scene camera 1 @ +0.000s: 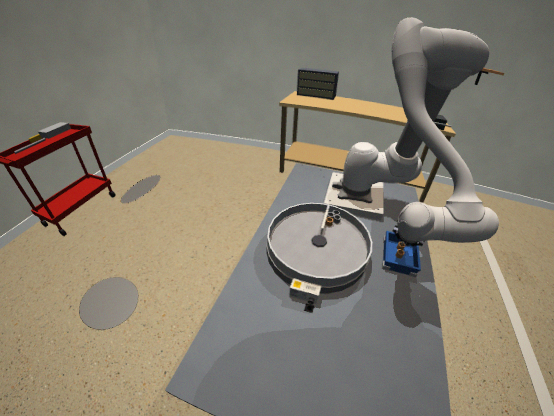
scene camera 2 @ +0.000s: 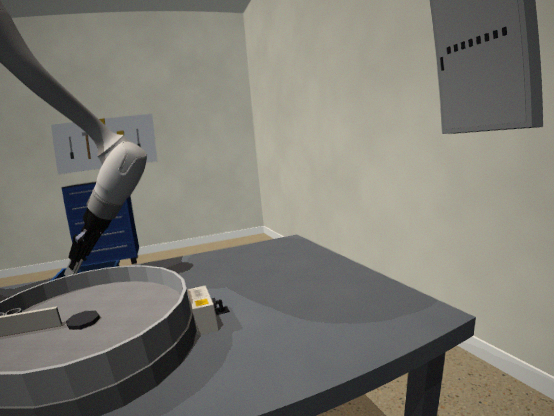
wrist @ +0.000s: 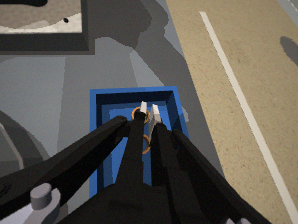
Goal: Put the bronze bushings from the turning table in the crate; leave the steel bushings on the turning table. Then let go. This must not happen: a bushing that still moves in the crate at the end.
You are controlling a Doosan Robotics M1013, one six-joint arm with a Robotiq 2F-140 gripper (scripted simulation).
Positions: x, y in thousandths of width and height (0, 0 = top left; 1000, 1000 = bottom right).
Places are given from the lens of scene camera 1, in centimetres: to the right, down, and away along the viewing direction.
round grey turning table (scene camera 1: 616, 597): 26, 16, 97
